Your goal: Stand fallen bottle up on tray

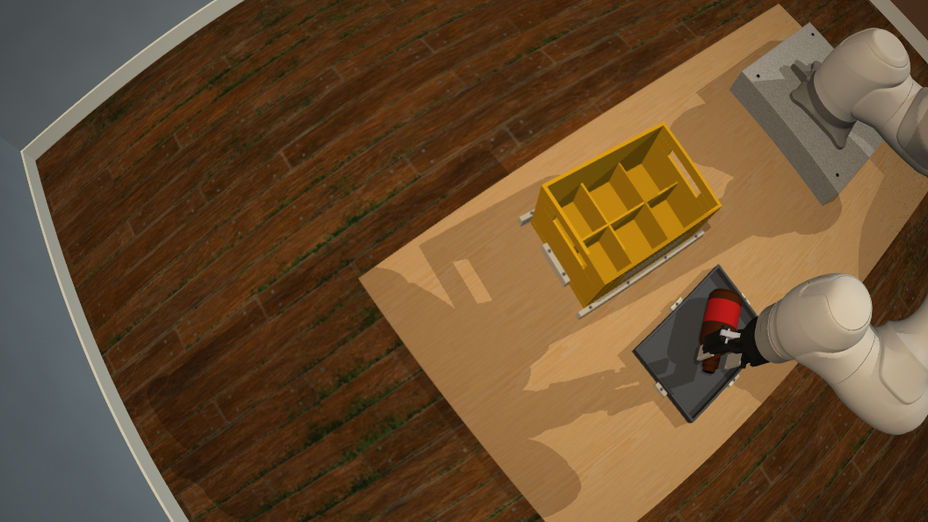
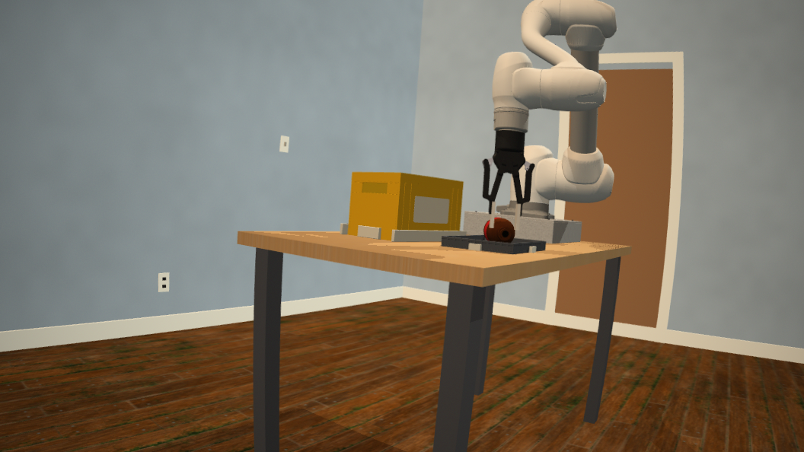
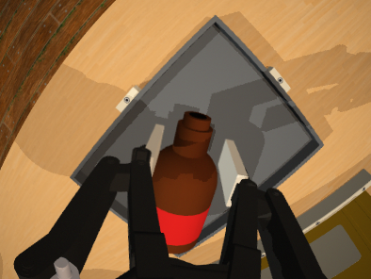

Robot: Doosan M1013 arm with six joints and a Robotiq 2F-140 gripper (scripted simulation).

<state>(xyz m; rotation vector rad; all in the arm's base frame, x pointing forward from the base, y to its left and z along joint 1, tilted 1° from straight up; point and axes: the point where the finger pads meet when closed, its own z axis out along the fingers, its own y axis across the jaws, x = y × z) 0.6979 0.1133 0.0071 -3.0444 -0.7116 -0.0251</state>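
Right now the bottle is 4 cm behind my hand, 2 cm to the right of it and 4 cm below it. From my hand the other things lie so: yellow crate: 6 cm behind, 31 cm to the right; then dark grey tray: 3 cm behind, 2 cm to the right, 7 cm below.
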